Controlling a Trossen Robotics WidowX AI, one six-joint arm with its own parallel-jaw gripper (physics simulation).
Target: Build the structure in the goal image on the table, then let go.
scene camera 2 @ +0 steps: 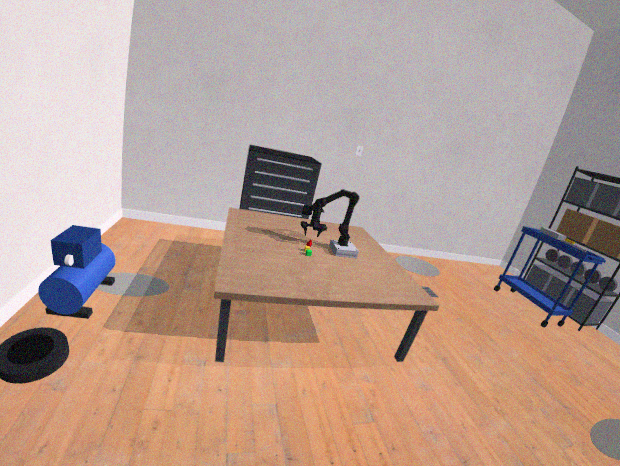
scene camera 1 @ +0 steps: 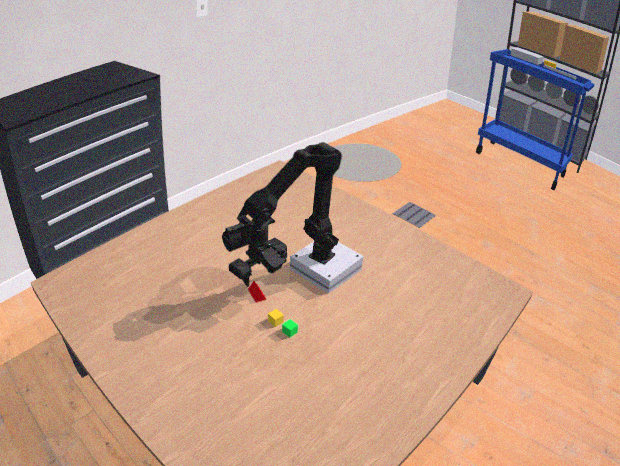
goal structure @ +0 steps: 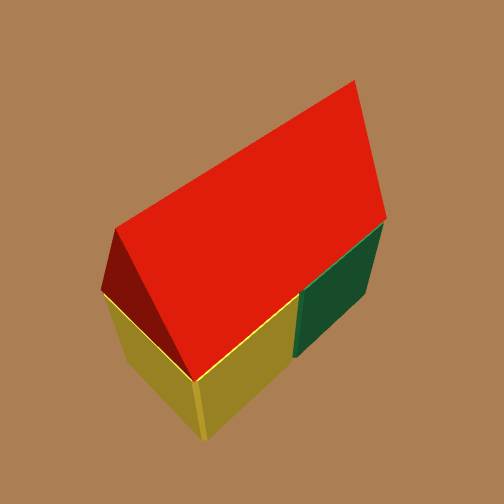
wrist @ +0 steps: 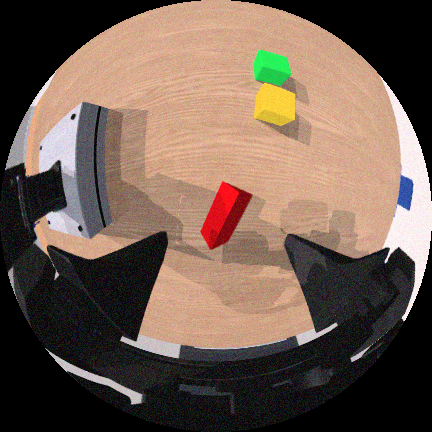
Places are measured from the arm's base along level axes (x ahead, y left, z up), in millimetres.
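Pixels of known places: gripper, fingertip midpoint: (scene camera 2: 311,236) (scene camera 1: 258,279) (wrist: 228,239); arm's base, origin of the base link: (scene camera 2: 342,244) (scene camera 1: 322,255) (wrist: 54,187).
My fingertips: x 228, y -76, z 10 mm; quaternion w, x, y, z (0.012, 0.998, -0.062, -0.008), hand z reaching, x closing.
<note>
Ahead of a thing's pixels: the offset from my fingertips to its middle. Level surfaces: height alone.
A red wedge-shaped block @[dx +4, dy -8, dz -58 mm] (scene camera 1: 256,292) (scene camera 2: 309,243) (wrist: 220,212) lies on the table, turned at an angle. A yellow cube @[dx +59, dy +112, dz -49 mm] (scene camera 1: 275,317) (scene camera 2: 307,247) (wrist: 276,104) and a green cube @[dx +67, dy +171, dz -49 mm] (scene camera 1: 290,328) (scene camera 2: 308,253) (wrist: 271,67) sit close beside each other on the table; whether they touch is hard to tell. The red block lies apart from them, on the yellow cube's side. My gripper (scene camera 1: 259,277) (scene camera 2: 312,235) (wrist: 228,239) is open and empty, pointing down above the table near the red block. In the wrist view the red block shows between and slightly beyond the fingertips.
The arm's pale square base (scene camera 1: 345,258) (scene camera 2: 344,249) (wrist: 92,170) stands on the wooden table @[dz -66 mm] (scene camera 1: 350,375) (scene camera 2: 320,285), beside the blocks. A dark drawer cabinet (scene camera 1: 95,165) (scene camera 2: 280,180) stands behind the table. A blue cart (scene camera 1: 526,145) (scene camera 2: 536,295) stands off to the right.
</note>
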